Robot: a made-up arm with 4 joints.
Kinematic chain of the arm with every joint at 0, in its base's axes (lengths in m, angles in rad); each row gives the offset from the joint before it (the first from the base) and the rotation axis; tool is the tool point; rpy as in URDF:
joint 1: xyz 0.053 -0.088 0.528 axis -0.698 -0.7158 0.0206
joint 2: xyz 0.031 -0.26 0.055 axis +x
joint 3: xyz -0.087 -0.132 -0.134 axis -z
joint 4: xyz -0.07 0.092 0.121 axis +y
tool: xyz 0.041 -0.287 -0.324 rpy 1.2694 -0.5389 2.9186
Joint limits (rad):
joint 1: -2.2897..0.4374
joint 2: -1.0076..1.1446
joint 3: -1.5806..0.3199
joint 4: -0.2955..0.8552
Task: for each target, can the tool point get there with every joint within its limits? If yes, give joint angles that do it. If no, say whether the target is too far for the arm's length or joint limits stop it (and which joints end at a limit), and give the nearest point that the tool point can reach.
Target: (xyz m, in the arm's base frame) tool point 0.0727 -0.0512 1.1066
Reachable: no: joint limits stop it (at a limit: joint 1, joint 2, joint 3) | nearest point -0.2143 -0.1191 0.8501 | short by 0.391 m
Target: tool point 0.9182 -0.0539 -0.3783
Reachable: no: too far | nearest point 0.2224 -0.2977 0.1272 | short by 0.894 m
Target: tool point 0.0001 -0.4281 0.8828
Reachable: no: joint limits stop it (at a limit: joint 1, joint 2, joint 4) | nearest point 0.0567 -0.6912 0.8737 | short by 0.269 m
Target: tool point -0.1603 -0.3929 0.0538
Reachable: yes | joints -0.3892 0.5048 -0.5302 0.3660
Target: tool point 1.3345 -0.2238 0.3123
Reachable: no: too far | nearest point 0.3065 -0.3527 0.2463 | short by 1.038 m
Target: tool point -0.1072 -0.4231 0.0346
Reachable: yes | joints -0.6956 0.0619 -0.7655 0.0250
